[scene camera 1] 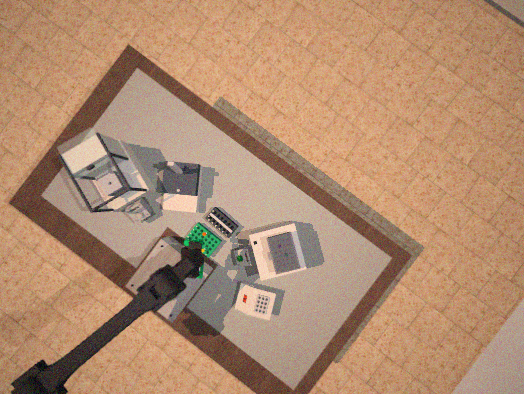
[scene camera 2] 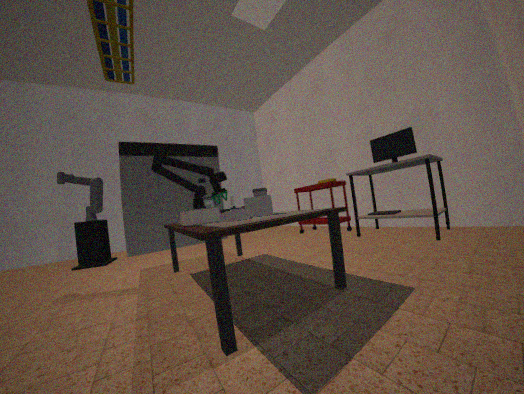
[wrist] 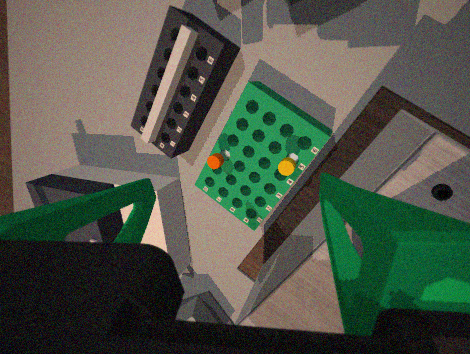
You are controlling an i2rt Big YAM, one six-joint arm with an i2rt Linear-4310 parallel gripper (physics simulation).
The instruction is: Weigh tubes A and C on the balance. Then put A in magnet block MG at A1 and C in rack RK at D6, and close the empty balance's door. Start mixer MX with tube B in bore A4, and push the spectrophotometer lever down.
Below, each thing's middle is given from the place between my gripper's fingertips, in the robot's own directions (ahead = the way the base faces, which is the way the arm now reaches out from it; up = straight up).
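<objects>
From my hand: glass-box balance [scene camera 1: 106,172], 480 mm to the left, 90 mm behind, 20 mm below. White mixer with grey top [scene camera 1: 277,250], 190 mm to the right of my hand, 220 mm ahead, 40 mm below.
</objects>
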